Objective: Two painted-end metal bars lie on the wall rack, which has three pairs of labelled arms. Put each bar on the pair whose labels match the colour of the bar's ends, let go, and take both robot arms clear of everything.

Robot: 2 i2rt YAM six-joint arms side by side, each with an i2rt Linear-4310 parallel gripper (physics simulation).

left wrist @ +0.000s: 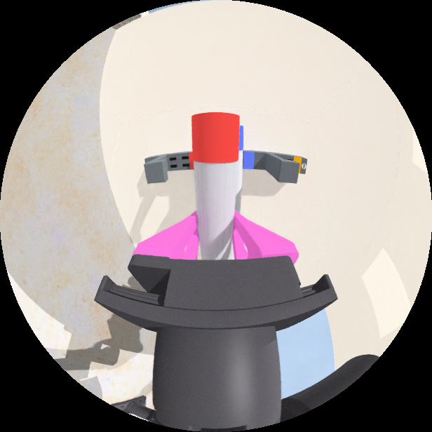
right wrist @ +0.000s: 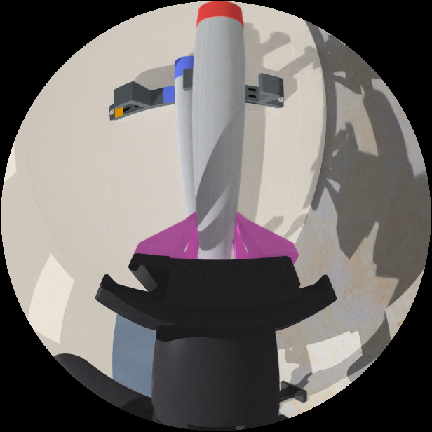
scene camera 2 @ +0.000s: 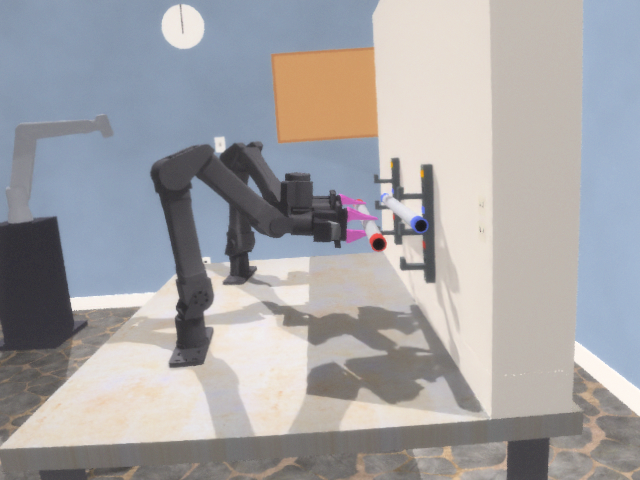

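Where they show: right gripper, fingertip midpoint: (scene camera 2: 377, 225); left arm's base at its link origin: (scene camera 2: 240, 276); right arm's base at its link origin: (scene camera 2: 193, 347).
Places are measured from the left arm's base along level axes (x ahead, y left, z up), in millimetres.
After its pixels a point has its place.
The red-ended bar (scene camera 2: 378, 242) @(x 462, y -618, z 222 mm) (left wrist: 215, 137) (right wrist: 220, 55) is held level in front of the wall rack (scene camera 2: 429, 260) @(x 567, y -556, z 166 mm) (left wrist: 179, 161) (right wrist: 256, 101), apart from it, lower than the blue-ended bar. My left gripper (left wrist: 215, 215) is shut on it towards its far end; in the scene view its lower finger is hidden. My right gripper (scene camera 2: 370, 225) @(x 462, y -421, z 223 mm) (right wrist: 215, 215) is shut on it towards its near end. The blue-ended bar (scene camera 2: 405, 211) @(x 526, y -467, z 259 mm) (right wrist: 185, 130) lies on the middle, blue-labelled arms; in the left wrist view the red-ended bar mostly hides it.
The orange-labelled top arm (scene camera 2: 412, 196) @(x 536, y -560, z 303 mm) (right wrist: 131, 94) and the red-labelled bottom arm (scene camera 2: 413, 266) @(x 533, y -560, z 155 mm) (right wrist: 271, 84) of the near rail hold no bar. The wall (scene camera 2: 454, 129) @(x 599, y -720, z 432 mm) stands directly behind the rack. The table (scene camera 2: 129, 397) @(x 7, y -825, z 0 mm) lies below both arms.
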